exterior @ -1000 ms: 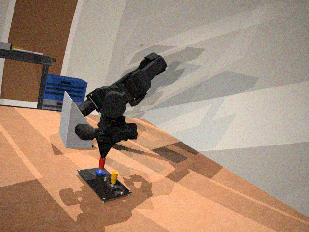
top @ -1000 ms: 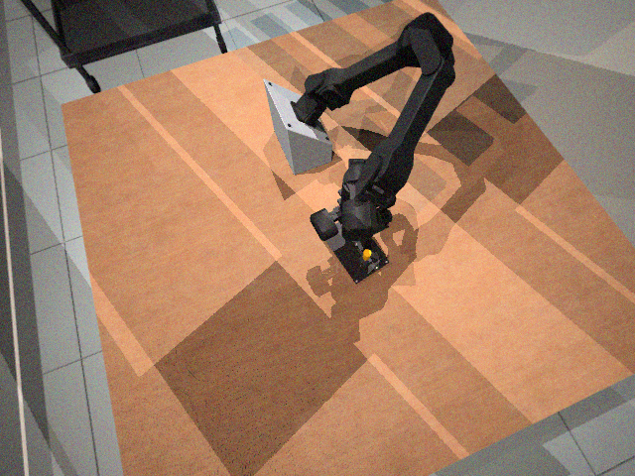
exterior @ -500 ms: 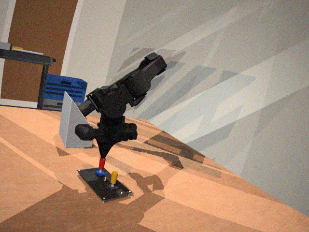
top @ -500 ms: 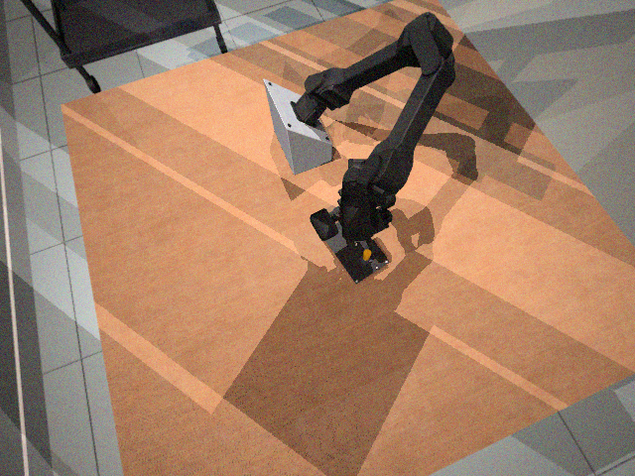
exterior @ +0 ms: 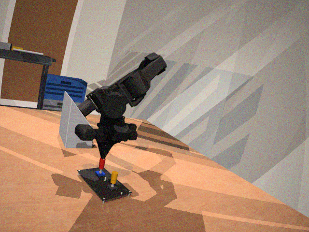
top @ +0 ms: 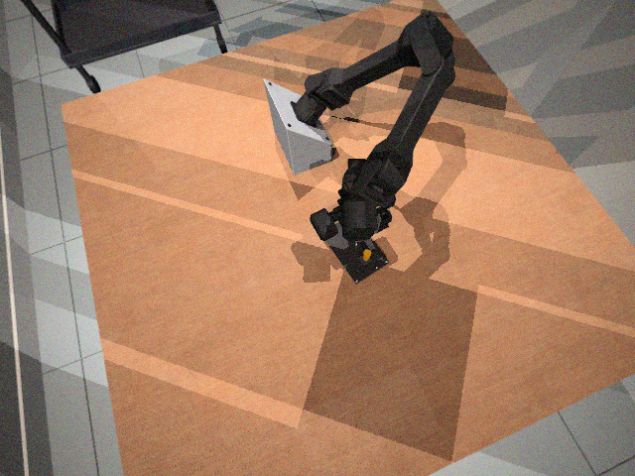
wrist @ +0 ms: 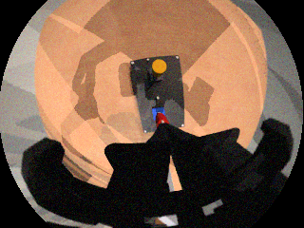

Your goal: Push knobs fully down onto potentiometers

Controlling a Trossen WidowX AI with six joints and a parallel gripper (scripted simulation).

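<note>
Now: gripper tip 10 mm above the red knob. The rest, counted from my gripper tip: yellow knob (80 mm ahead, 20 mm below, 10 mm to the left).
</note>
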